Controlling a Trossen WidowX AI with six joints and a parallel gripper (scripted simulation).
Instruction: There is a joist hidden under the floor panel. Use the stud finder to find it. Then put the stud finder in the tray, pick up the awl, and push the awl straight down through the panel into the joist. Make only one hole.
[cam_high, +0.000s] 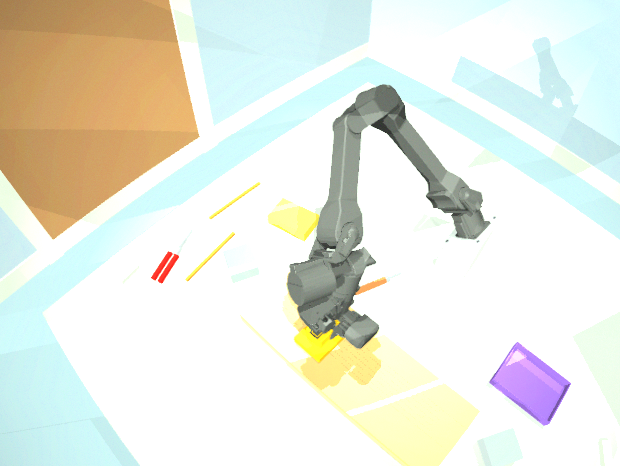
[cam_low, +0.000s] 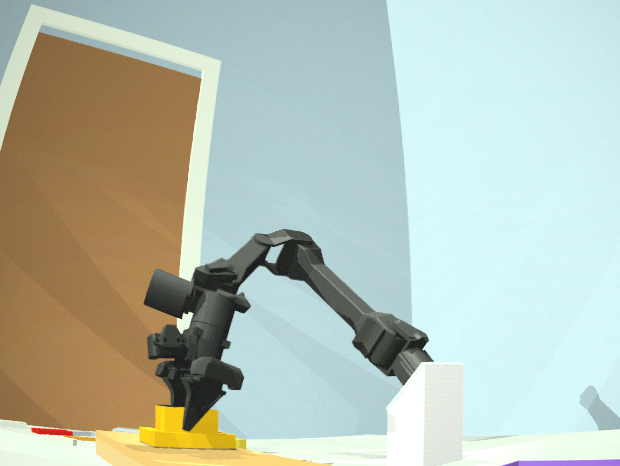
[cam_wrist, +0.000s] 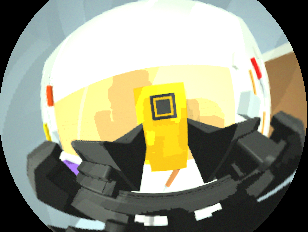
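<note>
The purple tray is 27 cm behind my gripper tip, 40 cm to the left of it and 5 cm below it. The rest, counted from my gripper tip: awl: 21 cm behind, 2 cm to the right, 6 cm below; then yellow block: 16 cm behind, 29 cm to the right, 5 cm below; then yellow stud finder: 2 cm above.
</note>
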